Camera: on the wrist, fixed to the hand. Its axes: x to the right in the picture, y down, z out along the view.
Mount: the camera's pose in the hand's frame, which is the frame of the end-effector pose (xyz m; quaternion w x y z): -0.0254 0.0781 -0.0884 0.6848 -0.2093 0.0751 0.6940
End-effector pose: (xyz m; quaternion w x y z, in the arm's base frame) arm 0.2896 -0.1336 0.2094 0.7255 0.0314 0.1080 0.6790
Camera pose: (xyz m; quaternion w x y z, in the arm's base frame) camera 0.1942 -0.1618 0.1411 0.0241 -0.1064 -0.0355 0.9934
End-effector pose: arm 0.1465 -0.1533 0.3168 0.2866 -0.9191 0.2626 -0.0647
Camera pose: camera 0.0662 -0.2382 0.3469 0.0291 -0.5023 0.8527 0.1405
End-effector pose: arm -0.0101 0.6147 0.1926 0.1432 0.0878 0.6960 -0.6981
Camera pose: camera 0.0322 0.7056 0.1255 0.5486 0.5656 0.5726 -0.2264
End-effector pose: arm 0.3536 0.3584 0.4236 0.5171 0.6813 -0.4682 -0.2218
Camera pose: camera 0.3794 0.4223 0.5227 0.6858 0.0501 -0.7082 0.1601
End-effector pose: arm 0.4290 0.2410 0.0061 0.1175 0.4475 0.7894 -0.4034
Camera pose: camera 0.5216 0.3125 0.0356 0.3948 0.8600 0.3233 0.0041
